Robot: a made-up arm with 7 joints. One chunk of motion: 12 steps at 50 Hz.
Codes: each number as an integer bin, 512 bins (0 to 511) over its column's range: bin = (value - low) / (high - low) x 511, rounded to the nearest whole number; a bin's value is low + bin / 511 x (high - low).
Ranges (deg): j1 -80.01..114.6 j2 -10..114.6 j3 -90.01..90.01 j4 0..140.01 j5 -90.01..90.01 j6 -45.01..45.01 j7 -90.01..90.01
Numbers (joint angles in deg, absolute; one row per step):
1: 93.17 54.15 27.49 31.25 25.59 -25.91 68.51
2: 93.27 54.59 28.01 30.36 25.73 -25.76 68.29
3: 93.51 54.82 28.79 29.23 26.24 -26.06 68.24
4: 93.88 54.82 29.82 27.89 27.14 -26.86 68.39
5: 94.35 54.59 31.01 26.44 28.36 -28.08 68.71
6: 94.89 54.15 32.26 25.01 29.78 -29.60 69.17
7: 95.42 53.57 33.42 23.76 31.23 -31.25 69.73
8: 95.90 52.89 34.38 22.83 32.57 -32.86 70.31
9: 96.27 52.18 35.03 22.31 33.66 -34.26 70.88
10: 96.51 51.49 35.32 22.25 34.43 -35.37 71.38
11: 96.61 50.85 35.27 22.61 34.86 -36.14 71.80
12: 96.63 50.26 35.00 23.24 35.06 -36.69 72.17
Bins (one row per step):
1: 455 263 334 114 328 108 450
2: 455 265 335 111 329 109 449
3: 456 266 337 107 330 108 449
4: 457 266 340 102 333 103 450
5: 458 265 344 96 336 96 451
6: 459 263 347 91 340 87 452
7: 461 261 350 87 344 78 453
8: 462 258 353 83 348 69 455
9: 463 255 355 81 351 61 457
10: 463 252 356 81 353 55 458
11: 464 250 356 83 354 50 459
12: 464 247 355 85 355 47 460

